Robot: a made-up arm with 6 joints.
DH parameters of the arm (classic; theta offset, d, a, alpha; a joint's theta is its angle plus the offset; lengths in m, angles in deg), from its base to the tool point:
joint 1: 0 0.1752 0 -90
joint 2: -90 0 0.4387 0
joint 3: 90 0.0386 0 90
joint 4: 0 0.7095 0 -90
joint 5: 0 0 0 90
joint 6: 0 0.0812 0 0
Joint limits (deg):
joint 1: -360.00..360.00
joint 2: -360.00..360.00
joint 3: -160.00..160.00
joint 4: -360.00..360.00
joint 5: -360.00..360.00
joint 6: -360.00..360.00
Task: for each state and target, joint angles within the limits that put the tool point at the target. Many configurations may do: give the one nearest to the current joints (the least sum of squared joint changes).
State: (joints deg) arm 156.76 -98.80 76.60 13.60 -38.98 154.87
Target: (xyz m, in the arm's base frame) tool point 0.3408 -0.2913 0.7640
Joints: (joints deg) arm 142.90 -114.54 114.80 12.84 -41.02 154.87
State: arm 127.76 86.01 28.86 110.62 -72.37 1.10
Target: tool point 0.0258 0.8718 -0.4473
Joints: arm 90.62 94.95 46.20 111.08 -76.97 1.10
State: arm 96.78 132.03 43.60 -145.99 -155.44 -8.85
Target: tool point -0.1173 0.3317 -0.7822
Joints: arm 99.76 137.13 35.82 -145.45 -153.22 -8.85
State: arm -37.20 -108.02 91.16 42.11 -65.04 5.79
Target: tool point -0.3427 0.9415 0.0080
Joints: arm -70.45 -140.76 68.61 38.82 -66.11 5.79
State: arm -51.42 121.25 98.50 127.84 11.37 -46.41
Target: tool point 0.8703 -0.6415 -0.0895
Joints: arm -39.29 69.62 53.29 128.58 14.55 -46.41
